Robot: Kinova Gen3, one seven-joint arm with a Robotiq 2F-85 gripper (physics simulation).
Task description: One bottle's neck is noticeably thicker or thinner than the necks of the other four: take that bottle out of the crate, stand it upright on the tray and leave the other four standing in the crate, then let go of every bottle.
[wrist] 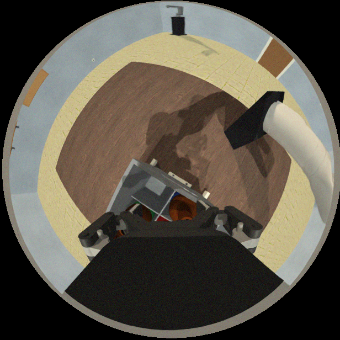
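Note:
The grey crate (pixel 120 188) with thin dividers stands left of centre, low in the wrist view, partly hidden by my gripper. An orange-brown bottle (pixel 182 206) stands in one compartment; its neck is low in the view, close to the gripper body. A second brown bottle (pixel 145 212) shows in part behind the left finger. A small part of another bottle (pixel 119 233) shows beside the left finger. Other bottles are hidden, and the necks cannot be compared. My gripper (pixel 169 208) is open and empty, with its fingers spread over the crate. The tray cannot be made out.
The crate stands on a brown wooden table (pixel 100 125). Small pale blocks (pixel 153 162) (pixel 206 195) show along the crate's far side. A white arm (pixel 300 135) with a black base plate (pixel 252 120) is at the right. A black stand (pixel 178 25) is far off at the top.

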